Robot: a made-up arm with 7 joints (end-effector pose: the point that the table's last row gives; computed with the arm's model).
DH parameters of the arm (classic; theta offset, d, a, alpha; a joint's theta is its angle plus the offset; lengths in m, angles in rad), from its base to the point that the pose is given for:
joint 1: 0 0.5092 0 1.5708
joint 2: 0 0.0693 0 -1.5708
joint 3: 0 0.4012 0.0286 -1.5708
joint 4: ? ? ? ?
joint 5: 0 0.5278 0 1.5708
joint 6: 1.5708 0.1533 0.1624 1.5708
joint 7: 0 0.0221 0 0
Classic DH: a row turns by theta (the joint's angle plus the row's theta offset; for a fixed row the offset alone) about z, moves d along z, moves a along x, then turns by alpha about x.
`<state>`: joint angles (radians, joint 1 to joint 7).
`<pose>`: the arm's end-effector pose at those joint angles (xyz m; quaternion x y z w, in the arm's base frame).
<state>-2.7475 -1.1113 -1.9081 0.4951 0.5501 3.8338 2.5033</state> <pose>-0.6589 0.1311 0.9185 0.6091 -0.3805 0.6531 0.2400</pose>
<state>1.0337 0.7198 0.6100 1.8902 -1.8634 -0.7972 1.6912</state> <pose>-0.1907 0.3017 1.1876 0.3962 -0.4762 0.7842 0.0359</pose>
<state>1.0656 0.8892 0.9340 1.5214 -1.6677 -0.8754 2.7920</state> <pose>-0.4658 0.0056 1.2246 -0.1483 0.6702 -0.4724 0.5529</pose>
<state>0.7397 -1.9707 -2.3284 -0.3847 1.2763 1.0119 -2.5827</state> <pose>0.6282 0.6919 0.0914 -0.5337 0.7776 -0.0733 0.3242</pose>
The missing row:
joint 4: 0 0.0736 -0.0246 1.5708
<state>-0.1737 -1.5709 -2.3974 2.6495 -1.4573 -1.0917 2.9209</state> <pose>-0.0884 -0.2881 0.9020 -0.5061 0.5099 -0.1684 0.6750</pose>
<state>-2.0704 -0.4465 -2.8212 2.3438 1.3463 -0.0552 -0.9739</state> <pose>-0.0350 0.5011 0.5188 -0.4090 -0.7023 0.2553 0.5238</pose>
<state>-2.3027 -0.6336 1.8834 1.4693 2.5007 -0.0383 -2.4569</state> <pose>0.4679 -0.3007 1.1043 0.1191 -0.0940 -0.9858 0.0718</pose>
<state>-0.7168 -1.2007 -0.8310 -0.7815 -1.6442 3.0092 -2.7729</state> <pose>0.5243 -0.0860 0.8401 -0.8906 0.0896 -0.4025 0.1920</pose>
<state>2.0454 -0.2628 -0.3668 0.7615 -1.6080 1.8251 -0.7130</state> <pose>-0.3066 0.4544 1.2820 -0.3416 0.3764 0.8298 0.2302</pose>
